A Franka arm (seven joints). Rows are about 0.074 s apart.
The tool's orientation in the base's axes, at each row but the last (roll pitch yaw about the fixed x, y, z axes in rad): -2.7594, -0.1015, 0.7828; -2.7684, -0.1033, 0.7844; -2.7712, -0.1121, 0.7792; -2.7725, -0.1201, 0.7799; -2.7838, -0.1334, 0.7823; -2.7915, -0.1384, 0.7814; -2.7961, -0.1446, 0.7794; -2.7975, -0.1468, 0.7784; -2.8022, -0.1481, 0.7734; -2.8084, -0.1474, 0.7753; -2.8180, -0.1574, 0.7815; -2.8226, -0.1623, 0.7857
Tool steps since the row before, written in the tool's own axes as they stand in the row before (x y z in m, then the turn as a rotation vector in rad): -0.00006, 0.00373, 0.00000, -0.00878, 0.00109, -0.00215; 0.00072, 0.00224, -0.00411, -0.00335, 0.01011, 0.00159; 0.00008, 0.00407, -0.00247, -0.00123, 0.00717, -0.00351; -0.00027, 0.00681, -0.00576, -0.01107, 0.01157, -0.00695; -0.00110, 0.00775, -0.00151, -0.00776, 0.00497, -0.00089; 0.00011, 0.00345, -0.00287, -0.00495, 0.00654, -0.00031; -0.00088, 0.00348, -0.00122, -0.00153, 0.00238, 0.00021; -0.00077, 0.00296, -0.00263, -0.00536, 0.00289, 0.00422; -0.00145, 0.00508, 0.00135, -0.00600, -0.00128, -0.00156; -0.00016, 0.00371, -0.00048, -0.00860, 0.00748, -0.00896; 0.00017, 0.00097, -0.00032, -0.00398, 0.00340, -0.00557; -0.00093, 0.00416, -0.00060, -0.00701, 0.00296, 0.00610
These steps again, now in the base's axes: 0.00250, -0.00240, -0.00139, -0.00503, -0.00756, 0.00069; 0.00282, -0.00225, 0.00307, 0.00426, -0.00823, -0.00548; 0.00328, -0.00334, 0.00083, 0.00467, -0.00657, 0.00053; 0.00549, -0.00643, 0.00286, 0.00134, -0.01738, 0.00096; 0.00484, -0.00617, -0.00143, -0.00187, -0.00886, -0.00193; 0.00290, -0.00307, 0.00151, 0.00111, -0.00770, -0.00262; 0.00198, -0.00323, -0.00016, 0.00055, -0.00250, -0.00121; 0.00188, -0.00330, 0.00135, -0.00235, -0.00414, -0.00568; 0.00232, -0.00380, -0.00315, -0.00493, -0.00385, 0.00099; 0.00253, -0.00265, -0.00078, 0.00029, -0.01371, 0.00469; 0.00084, -0.00061, 0.00002, 0.00026, -0.00678, 0.00352; 0.00236, -0.00349, -0.00088, -0.00349, -0.00476, -0.00776
